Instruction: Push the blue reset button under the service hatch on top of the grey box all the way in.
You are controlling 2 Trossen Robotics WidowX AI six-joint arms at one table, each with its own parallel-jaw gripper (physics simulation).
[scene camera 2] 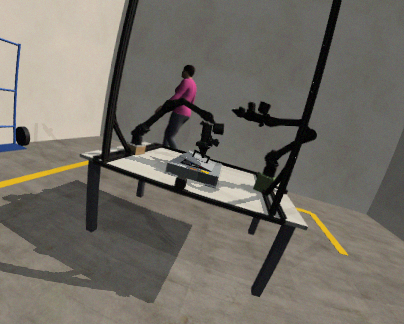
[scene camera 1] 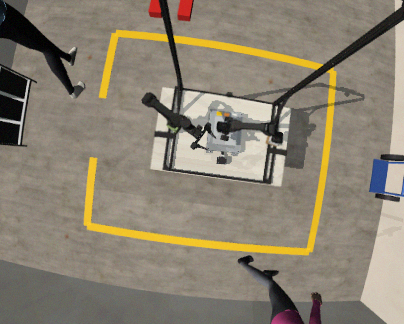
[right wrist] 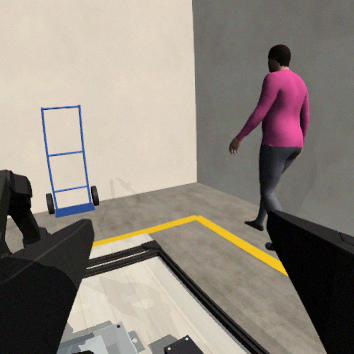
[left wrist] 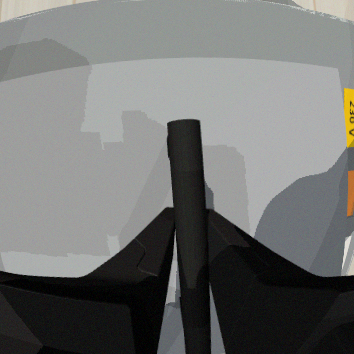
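Note:
The grey box [scene camera 1: 233,146] [scene camera 2: 185,172] [right wrist: 117,341] sits mid-table. Its service hatch is the light grey panel [left wrist: 285,107] in the left wrist view; a black round bar [left wrist: 187,165] stands out in front of it. My left gripper [scene camera 1: 223,137] [scene camera 2: 201,157] [left wrist: 187,216] is over the box, fingers shut on this bar, which looks like the hatch handle. In scene camera 2 the hatch seems tilted up, but is too small to judge its angle. My right gripper [scene camera 1: 211,143] [scene camera 2: 235,110] [right wrist: 180,224] is wide open and empty, high above the box. The blue button does not show.
Yellow [left wrist: 349,117] and orange [left wrist: 351,192] labels show at the right edge of the left wrist view. A black frame [scene camera 1: 220,177] borders the white table. Its tall posts [scene camera 2: 117,75] [scene camera 2: 320,75] stand near the arms. A person in pink [scene camera 2: 185,91] [right wrist: 284,107] is beyond the table.

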